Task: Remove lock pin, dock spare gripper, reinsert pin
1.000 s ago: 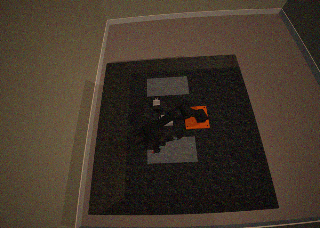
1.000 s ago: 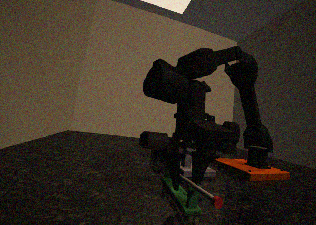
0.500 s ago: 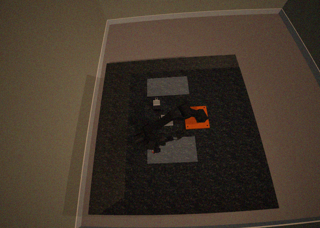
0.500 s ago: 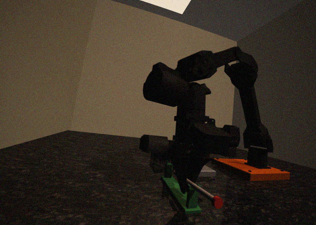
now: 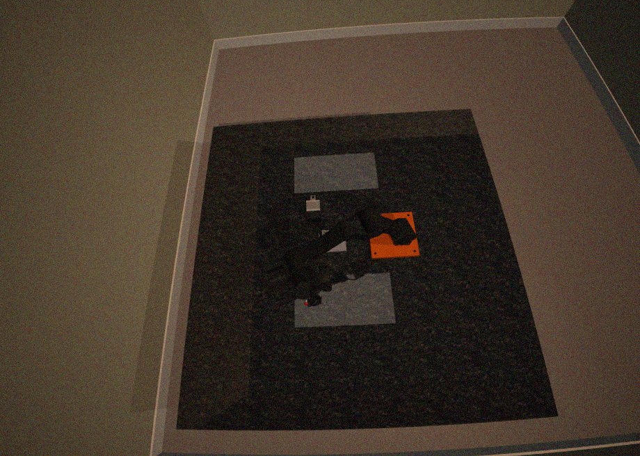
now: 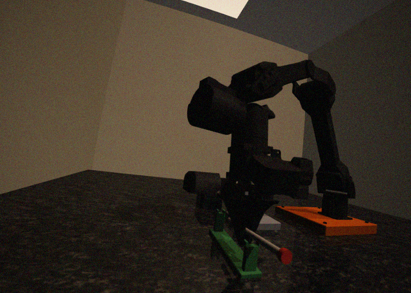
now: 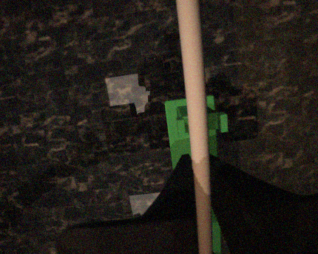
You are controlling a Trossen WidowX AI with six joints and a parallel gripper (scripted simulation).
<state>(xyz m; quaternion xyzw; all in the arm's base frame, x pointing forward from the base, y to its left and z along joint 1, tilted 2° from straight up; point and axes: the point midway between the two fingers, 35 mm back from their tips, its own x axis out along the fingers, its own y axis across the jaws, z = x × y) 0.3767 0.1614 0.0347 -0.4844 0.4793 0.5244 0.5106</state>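
My gripper tip is 4 cm to the left of the green rack. Also, from my gripper tip: grey socket: 16 cm to the right, 9 cm behind, 3 cm above; spare gripper: 31 cm to the right, 3 cm behind.
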